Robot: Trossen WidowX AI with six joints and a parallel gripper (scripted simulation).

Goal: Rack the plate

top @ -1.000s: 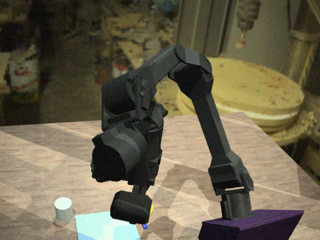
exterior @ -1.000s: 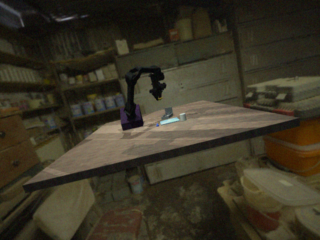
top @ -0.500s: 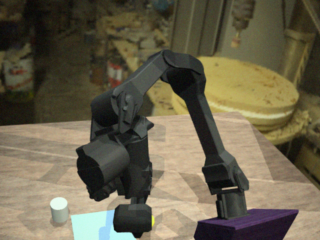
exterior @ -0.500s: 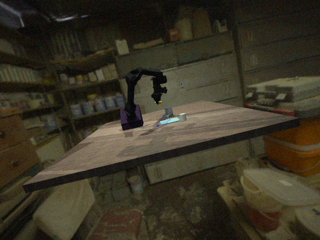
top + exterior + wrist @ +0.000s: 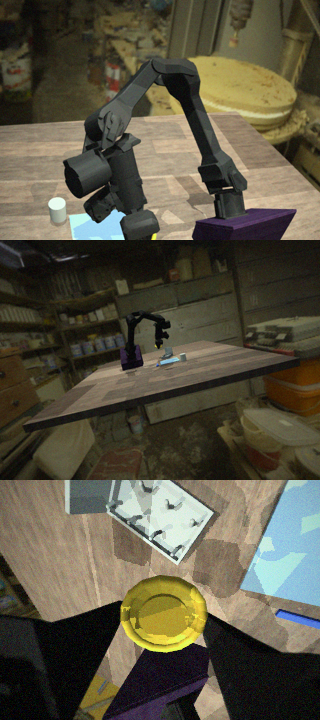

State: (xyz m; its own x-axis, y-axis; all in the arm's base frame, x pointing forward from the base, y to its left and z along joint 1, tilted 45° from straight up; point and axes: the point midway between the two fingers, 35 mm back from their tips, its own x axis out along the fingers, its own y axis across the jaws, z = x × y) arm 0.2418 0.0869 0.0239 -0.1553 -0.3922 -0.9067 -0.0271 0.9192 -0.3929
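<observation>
Now: the grey dish rack 6 cm ahead of my gripper tip, 7 cm to the left of it and 10 cm below it. From my gripper tip the other things lie so: blue spoon 3 cm behind, 18 cm to the right, 12 cm below; yellow plate 1 cm above; pale cup 18 cm ahead, 19 cm to the right, 9 cm below.
</observation>
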